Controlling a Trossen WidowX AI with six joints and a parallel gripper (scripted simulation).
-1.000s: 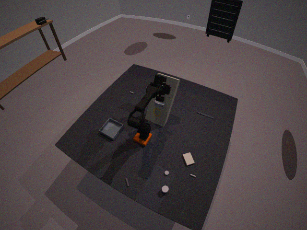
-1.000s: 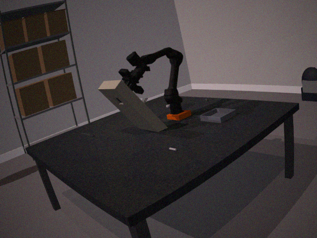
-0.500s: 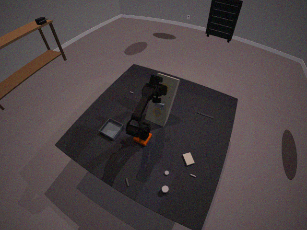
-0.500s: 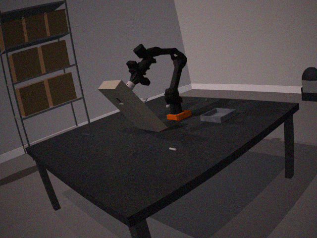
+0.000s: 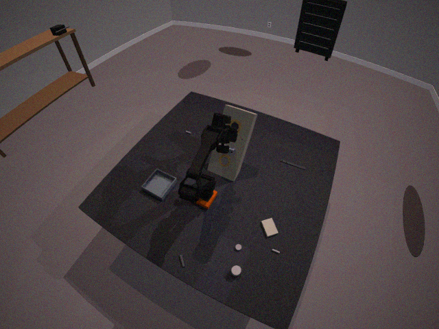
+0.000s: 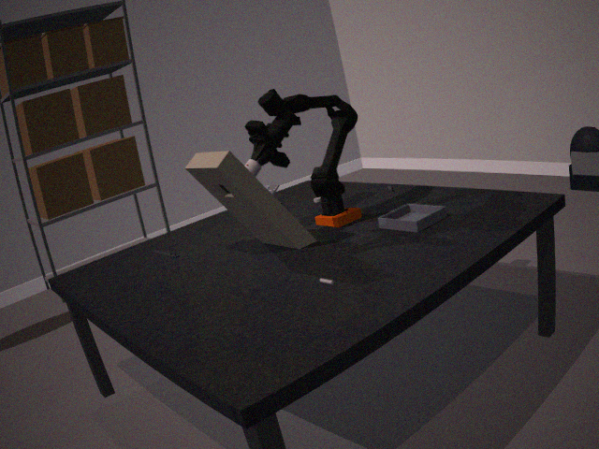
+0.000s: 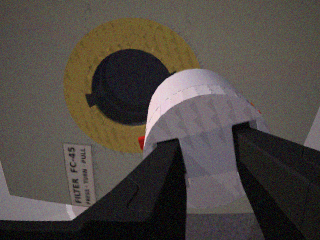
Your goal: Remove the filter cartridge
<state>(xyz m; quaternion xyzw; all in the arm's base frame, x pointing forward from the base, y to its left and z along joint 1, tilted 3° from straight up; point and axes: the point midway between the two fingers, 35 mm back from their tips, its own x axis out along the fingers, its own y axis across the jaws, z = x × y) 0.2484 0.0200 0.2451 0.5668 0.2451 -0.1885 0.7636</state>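
The grey round filter cartridge lies 1 cm ahead of my gripper tip and 1 cm below it. Round my gripper tip: ledge 2 cm behind, 11 cm below; beige service panel 3 cm ahead, 9 cm below; grey tray 34 cm behind, 27 cm to the left, 25 cm below.
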